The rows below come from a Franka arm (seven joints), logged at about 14 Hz.
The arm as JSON. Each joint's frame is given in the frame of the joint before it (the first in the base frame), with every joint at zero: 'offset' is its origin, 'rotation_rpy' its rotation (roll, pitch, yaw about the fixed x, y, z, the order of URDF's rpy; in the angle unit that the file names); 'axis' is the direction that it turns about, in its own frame. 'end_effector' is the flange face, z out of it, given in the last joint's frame.
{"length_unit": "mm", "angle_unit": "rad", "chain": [
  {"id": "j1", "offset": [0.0, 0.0, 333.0], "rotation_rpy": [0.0, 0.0, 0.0], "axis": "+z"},
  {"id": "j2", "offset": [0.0, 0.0, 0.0], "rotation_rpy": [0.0, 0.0, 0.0], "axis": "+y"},
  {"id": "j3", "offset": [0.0, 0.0, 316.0], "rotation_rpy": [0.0, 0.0, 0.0], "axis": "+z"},
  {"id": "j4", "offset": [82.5, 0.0, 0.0], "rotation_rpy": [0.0, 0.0, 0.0], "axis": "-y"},
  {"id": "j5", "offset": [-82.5, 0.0, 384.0], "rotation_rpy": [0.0, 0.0, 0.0], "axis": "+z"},
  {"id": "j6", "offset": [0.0, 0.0, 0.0], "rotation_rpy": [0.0, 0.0, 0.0], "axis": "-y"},
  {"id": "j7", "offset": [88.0, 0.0, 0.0], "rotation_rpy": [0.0, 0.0, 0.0], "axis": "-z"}
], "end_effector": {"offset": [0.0, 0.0, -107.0], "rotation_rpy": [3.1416, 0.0, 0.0]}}
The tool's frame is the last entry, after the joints.
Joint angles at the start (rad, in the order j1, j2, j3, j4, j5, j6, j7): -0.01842, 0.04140, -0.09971, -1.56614, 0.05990, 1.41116, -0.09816
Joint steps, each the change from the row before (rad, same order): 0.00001, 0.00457, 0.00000, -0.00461, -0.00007, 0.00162, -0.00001; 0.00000, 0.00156, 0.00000, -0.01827, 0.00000, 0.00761, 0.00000; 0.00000, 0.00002, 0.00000, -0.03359, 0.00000, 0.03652, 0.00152; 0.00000, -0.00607, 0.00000, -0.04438, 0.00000, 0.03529, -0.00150; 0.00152, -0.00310, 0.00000, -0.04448, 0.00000, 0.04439, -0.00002; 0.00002, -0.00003, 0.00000, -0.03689, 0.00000, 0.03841, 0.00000; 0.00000, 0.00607, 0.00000, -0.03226, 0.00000, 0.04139, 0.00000
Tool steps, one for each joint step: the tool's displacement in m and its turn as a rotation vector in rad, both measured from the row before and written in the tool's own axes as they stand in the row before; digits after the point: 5 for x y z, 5 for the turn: 0.00194, 0.00034, 0.00417, 0.00031, -0.00753, 0.00060; 0.00188, 0.00069, 0.00839, 0.00122, -0.01212, 0.00120; 0.00467, 0.00139, 0.01214, -0.00003, 0.00298, 0.00351; 0.00213, 0.00139, 0.01441, 0.00110, -0.00289, 0.00068; 0.00359, 0.00074, 0.01534, -0.00017, 0.00298, 0.00091; 0.00331, 0.00136, 0.01394, -0.00013, 0.00161, 0.00218; 0.00500, 0.00148, 0.01465, -0.00096, 0.00309, 0.00239
